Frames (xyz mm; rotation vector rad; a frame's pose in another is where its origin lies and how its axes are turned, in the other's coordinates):
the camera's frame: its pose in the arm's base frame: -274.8 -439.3 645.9 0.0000 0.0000 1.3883
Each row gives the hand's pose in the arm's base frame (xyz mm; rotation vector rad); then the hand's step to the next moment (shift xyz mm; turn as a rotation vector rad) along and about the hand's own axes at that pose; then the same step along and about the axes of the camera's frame.
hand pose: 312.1 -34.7 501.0 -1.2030 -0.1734 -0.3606
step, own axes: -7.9 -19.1 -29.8 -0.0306 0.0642 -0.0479
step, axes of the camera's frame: -34.7 9.9 3.7 -0.0203 0.0044 -0.0832
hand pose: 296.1 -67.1 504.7 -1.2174 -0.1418 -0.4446
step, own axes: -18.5 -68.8 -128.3 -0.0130 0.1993 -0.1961
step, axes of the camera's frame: -142.0 36.0 9.0 -0.1144 -0.0651 -0.2470
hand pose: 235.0 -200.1 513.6 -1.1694 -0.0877 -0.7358
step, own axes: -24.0 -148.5 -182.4 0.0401 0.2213 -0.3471
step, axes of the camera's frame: -198.7 123.8 33.1 -0.2613 -0.0997 -0.3047
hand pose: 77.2 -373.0 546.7 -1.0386 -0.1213 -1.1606
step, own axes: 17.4 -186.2 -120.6 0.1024 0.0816 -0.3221
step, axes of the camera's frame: -134.6 168.1 56.0 -0.3012 -0.0330 -0.1705
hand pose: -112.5 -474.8 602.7 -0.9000 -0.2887 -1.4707
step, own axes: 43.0 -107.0 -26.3 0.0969 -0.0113 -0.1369
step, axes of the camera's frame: -51.5 94.8 48.4 -0.1661 0.0150 -0.0208
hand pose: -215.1 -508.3 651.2 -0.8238 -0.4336 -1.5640
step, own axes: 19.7 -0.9 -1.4 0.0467 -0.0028 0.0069
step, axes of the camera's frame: -14.5 -1.6 13.3 -0.0270 -0.0044 0.0386
